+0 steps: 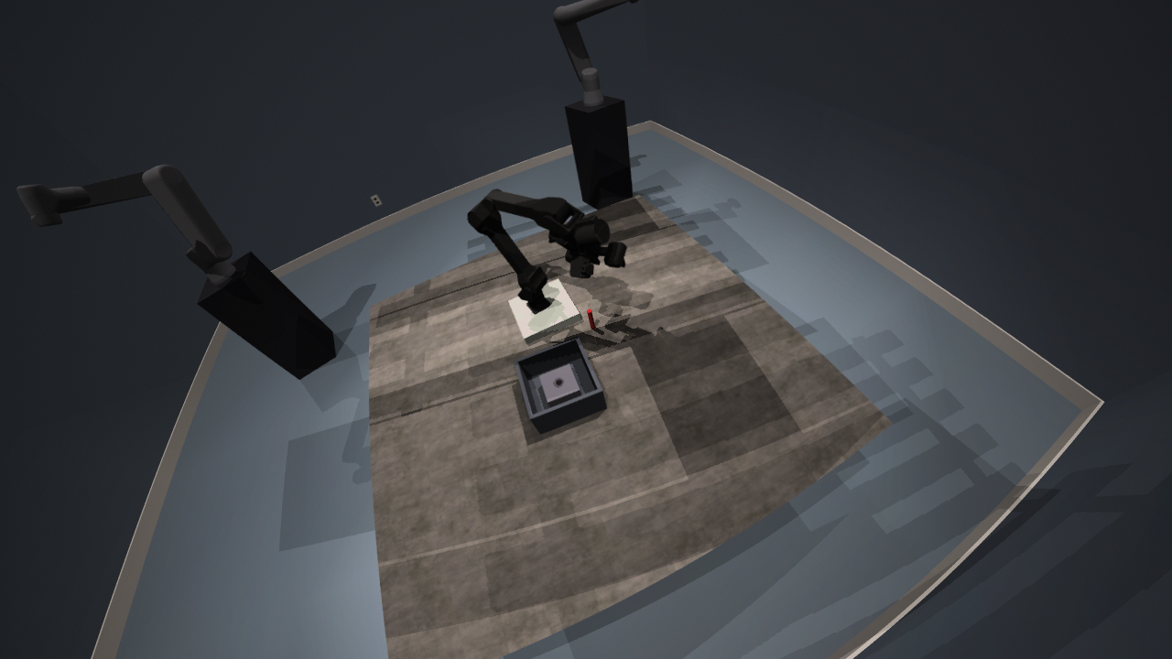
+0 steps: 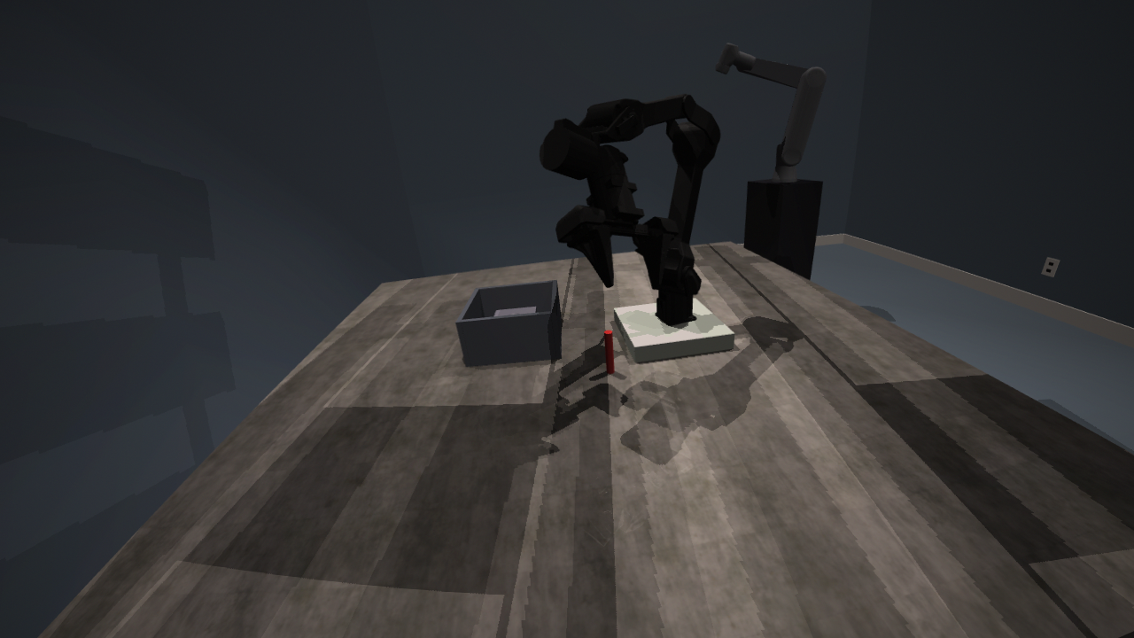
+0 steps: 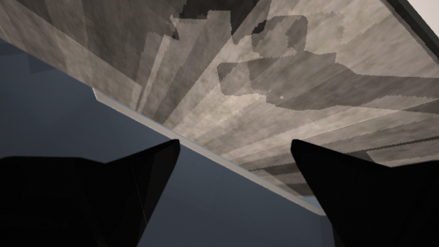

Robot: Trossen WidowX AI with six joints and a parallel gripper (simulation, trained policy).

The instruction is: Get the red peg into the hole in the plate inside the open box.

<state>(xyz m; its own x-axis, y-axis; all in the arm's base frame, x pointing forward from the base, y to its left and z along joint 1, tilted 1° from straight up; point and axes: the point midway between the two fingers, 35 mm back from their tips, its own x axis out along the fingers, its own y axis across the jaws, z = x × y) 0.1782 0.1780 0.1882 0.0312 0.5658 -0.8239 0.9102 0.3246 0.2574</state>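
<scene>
Now: the red peg 150 mm below my gripper tip, 100 mm to the right of it and 10 mm ahead of it. From my gripper tip the other things lie so: pale plate: 300 mm to the right, 150 mm below, 140 mm ahead; then dark box: 300 mm to the right, 170 mm below, 140 mm ahead.
</scene>
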